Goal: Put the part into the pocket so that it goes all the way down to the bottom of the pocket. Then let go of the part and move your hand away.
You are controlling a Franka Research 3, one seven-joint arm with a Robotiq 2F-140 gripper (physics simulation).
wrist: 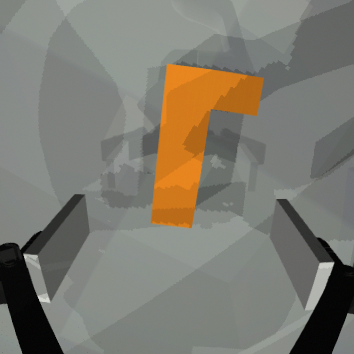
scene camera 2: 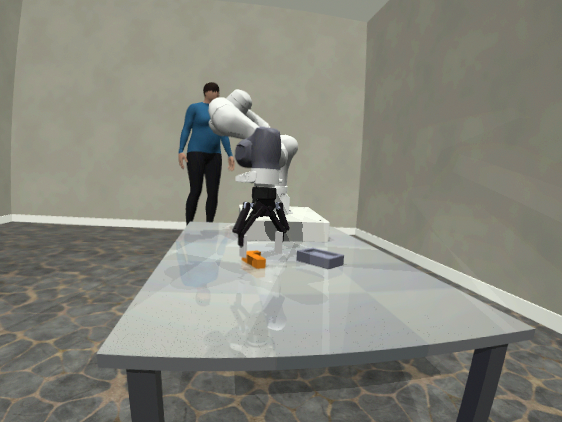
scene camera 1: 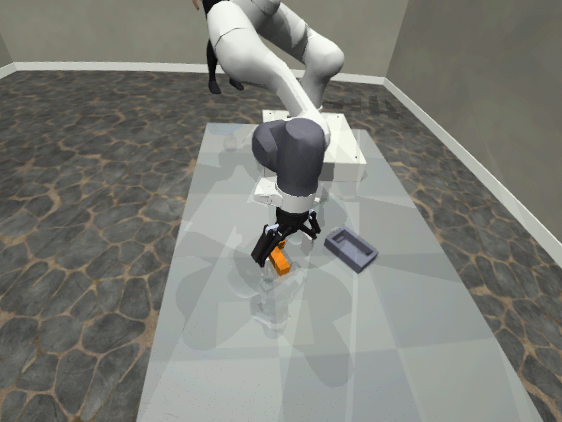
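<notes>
The orange L-shaped part point(scene camera 1: 280, 262) point(scene camera 2: 256, 259) point(wrist: 180, 150) lies flat on the table. In the wrist view its long bar runs nearly up and down, slightly tilted, and its short leg points right at the top. My gripper point(scene camera 1: 288, 249) point(scene camera 2: 260, 251) point(wrist: 179, 216) is open and empty, a little above the table. In the wrist view the part is between the fingers sideways but mostly higher in the picture than they are. The grey-blue block with the pocket point(scene camera 1: 344, 259) point(scene camera 2: 327, 261) stands right of the part in both scene views; the pocket faces up.
The table point(scene camera 1: 240, 380) point(scene camera 2: 300, 320) carries the part and the block. The white robot base point(scene camera 1: 345, 172) point(scene camera 2: 315, 231) stands at its far end. A person point(scene camera 2: 202, 130) stands behind the table, left of the arm in scene camera 2.
</notes>
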